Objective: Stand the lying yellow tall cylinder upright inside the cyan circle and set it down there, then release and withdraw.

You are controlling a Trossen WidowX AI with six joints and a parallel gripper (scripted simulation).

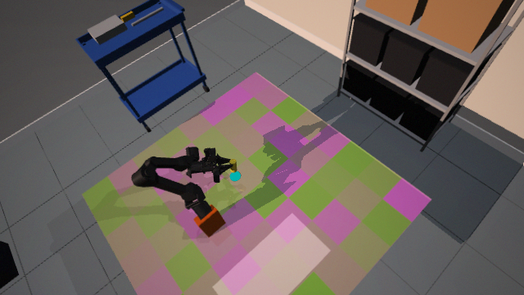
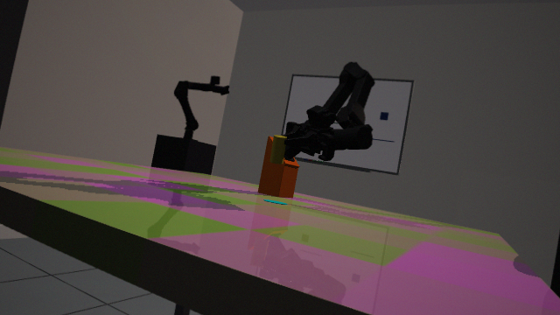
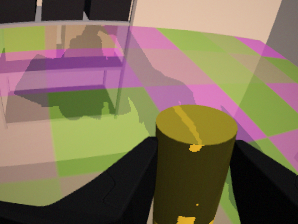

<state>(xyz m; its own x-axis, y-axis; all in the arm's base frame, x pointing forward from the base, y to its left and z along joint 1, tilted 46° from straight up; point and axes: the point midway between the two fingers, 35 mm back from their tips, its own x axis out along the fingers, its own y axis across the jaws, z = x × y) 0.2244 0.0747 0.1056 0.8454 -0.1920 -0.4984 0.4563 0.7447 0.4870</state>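
The cyan circle lies 150 mm below my gripper tip, 10 mm to the left of it and 10 mm behind it. Also, from my gripper tip: yellow cylinder 20 mm below.
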